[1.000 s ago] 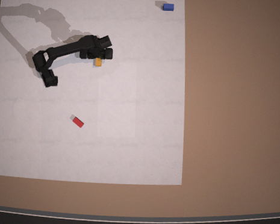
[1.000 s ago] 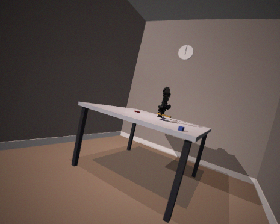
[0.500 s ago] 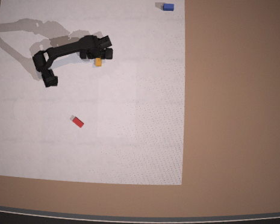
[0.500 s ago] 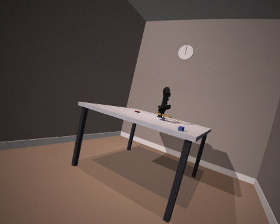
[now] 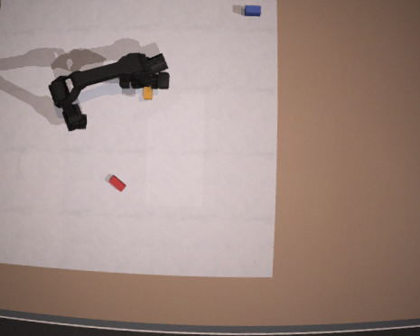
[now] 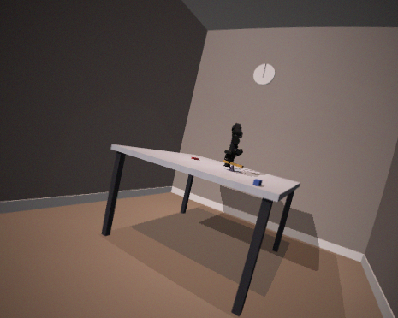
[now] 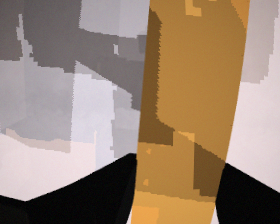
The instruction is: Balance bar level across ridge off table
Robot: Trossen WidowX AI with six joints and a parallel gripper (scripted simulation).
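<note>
My gripper tip is now 30 mm to the right of the orange bar. From my gripper tip the other things lie so: red block 130 mm behind, 400 mm to the right, 50 mm below; blue block 430 mm ahead, 360 mm to the left, 40 mm below.
</note>
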